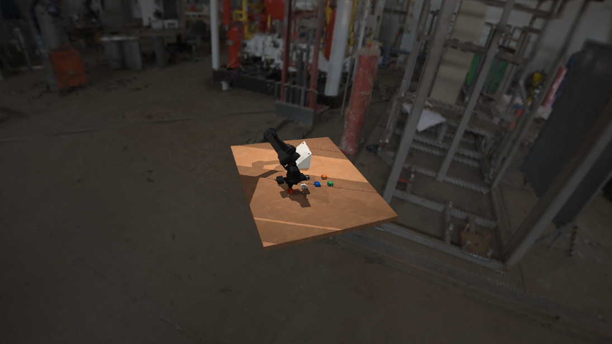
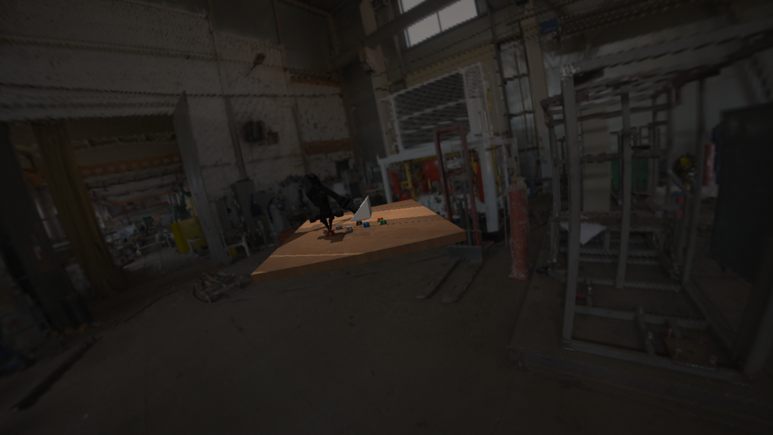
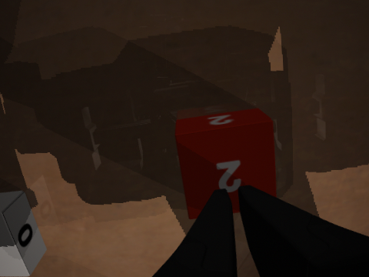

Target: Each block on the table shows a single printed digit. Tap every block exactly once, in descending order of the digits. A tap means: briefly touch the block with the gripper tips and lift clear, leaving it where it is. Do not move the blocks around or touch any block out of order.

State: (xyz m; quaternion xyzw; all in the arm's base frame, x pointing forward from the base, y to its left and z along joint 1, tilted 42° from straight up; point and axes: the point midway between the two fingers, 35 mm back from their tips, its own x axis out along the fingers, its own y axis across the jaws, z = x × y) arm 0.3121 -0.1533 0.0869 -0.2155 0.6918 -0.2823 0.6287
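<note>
Right now the red block is 1 cm below my gripper tip and 1 cm ahead of it. From my gripper tip the other things lie so: black block (17 cm to the left, 9 cm behind, 1 cm below); then grey block (9 cm behind, 4 cm to the left, 1 cm below); then white block (10 cm to the left, 1 cm below).
</note>
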